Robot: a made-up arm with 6 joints. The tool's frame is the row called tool.
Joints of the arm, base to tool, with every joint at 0 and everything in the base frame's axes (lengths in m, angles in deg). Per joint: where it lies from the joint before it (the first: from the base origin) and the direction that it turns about. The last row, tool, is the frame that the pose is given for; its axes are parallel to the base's.
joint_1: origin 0 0 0.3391 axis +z
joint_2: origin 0.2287 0 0 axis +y
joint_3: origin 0 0 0.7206 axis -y
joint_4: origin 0 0 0.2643 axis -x
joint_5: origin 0.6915 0 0 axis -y
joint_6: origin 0.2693 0 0 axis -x
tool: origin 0 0 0
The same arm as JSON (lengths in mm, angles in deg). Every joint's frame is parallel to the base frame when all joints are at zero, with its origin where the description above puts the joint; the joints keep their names.
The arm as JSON. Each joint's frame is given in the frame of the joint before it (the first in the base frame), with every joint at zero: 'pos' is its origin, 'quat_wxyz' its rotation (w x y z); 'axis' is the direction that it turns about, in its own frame. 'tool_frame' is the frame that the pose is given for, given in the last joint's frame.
{
  "length_unit": "mm",
  "angle_unit": "deg",
  "joints": [
    {
      "joint": "joint_1",
      "pos": [
        0.0,
        0.0,
        339.1
      ],
      "quat_wxyz": [
        1.0,
        0.0,
        0.0,
        0.0
      ],
      "axis": [
        0.0,
        0.0,
        1.0
      ]
    },
    {
      "joint": "joint_2",
      "pos": [
        228.7,
        0.0,
        0.0
      ],
      "quat_wxyz": [
        1.0,
        0.0,
        0.0,
        0.0
      ],
      "axis": [
        0.0,
        1.0,
        0.0
      ]
    },
    {
      "joint": "joint_3",
      "pos": [
        0.0,
        0.0,
        720.6
      ],
      "quat_wxyz": [
        1.0,
        0.0,
        0.0,
        0.0
      ],
      "axis": [
        0.0,
        -1.0,
        0.0
      ]
    },
    {
      "joint": "joint_4",
      "pos": [
        0.0,
        0.0,
        264.3
      ],
      "quat_wxyz": [
        1.0,
        0.0,
        0.0,
        0.0
      ],
      "axis": [
        -1.0,
        0.0,
        0.0
      ]
    },
    {
      "joint": "joint_5",
      "pos": [
        691.5,
        0.0,
        0.0
      ],
      "quat_wxyz": [
        1.0,
        0.0,
        0.0,
        0.0
      ],
      "axis": [
        0.0,
        -1.0,
        0.0
      ]
    },
    {
      "joint": "joint_6",
      "pos": [
        269.3,
        0.0,
        0.0
      ],
      "quat_wxyz": [
        1.0,
        0.0,
        0.0,
        0.0
      ],
      "axis": [
        -1.0,
        0.0,
        0.0
      ]
    }
  ],
  "tool_frame": {
    "pos": [
      0.0,
      0.0,
      0.0
    ],
    "quat_wxyz": [
      1.0,
      0.0,
      0.0,
      0.0
    ]
  }
}

